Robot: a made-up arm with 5 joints.
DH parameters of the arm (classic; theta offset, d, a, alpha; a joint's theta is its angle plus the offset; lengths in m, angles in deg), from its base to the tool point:
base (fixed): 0 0 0.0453 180
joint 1: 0 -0.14 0.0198 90
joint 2: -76.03 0 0.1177 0
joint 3: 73.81 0 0.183 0
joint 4: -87.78 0.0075 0 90
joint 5: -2.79 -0.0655 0 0
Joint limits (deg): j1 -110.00..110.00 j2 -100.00..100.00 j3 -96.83..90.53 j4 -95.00..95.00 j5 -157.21..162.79
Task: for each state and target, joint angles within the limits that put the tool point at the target. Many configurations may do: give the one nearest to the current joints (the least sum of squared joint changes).
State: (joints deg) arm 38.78 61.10 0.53 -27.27 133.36
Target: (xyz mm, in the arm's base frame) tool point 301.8 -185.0 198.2
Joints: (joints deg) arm 37.16 17.69 4.31 -39.75 133.36
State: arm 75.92 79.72 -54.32 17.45 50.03
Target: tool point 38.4 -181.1 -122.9
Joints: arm 94.55 90.42 -19.25 35.18 50.03
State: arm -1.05 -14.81 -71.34 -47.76 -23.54
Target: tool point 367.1 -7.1 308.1
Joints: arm 2.60 29.14 -36.77 -43.34 -23.54
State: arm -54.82 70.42 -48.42 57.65 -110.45
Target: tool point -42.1 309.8 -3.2
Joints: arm -104.42 78.65 -52.36 48.35 -110.45
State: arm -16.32 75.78 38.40 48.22 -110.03
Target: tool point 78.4 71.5 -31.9
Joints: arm -59.70 53.52 36.87 58.28 -110.03
